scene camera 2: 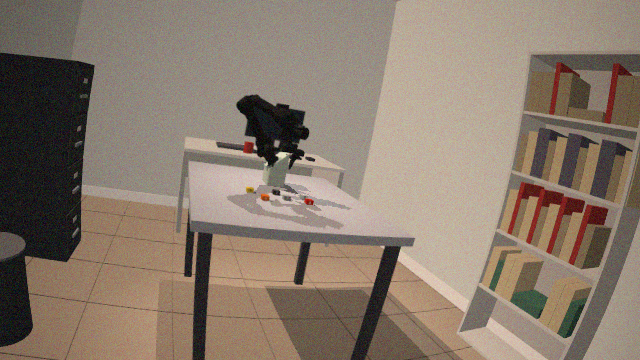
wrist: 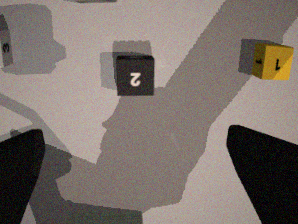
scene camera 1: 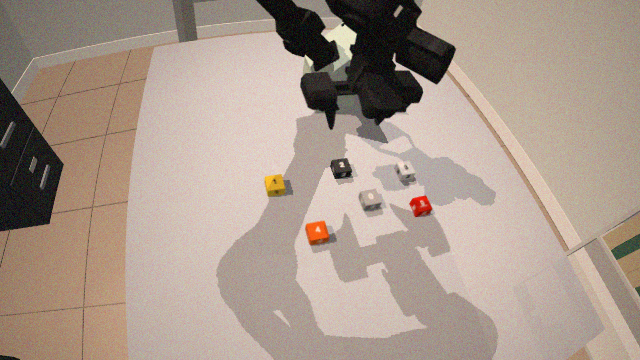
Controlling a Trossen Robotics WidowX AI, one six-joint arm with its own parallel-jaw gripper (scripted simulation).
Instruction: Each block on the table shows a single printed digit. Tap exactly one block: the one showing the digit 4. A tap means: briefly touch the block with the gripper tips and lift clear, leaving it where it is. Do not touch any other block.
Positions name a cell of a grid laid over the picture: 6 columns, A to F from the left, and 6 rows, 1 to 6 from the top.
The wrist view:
my gripper: C4
yellow block: F2
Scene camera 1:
my gripper: D3
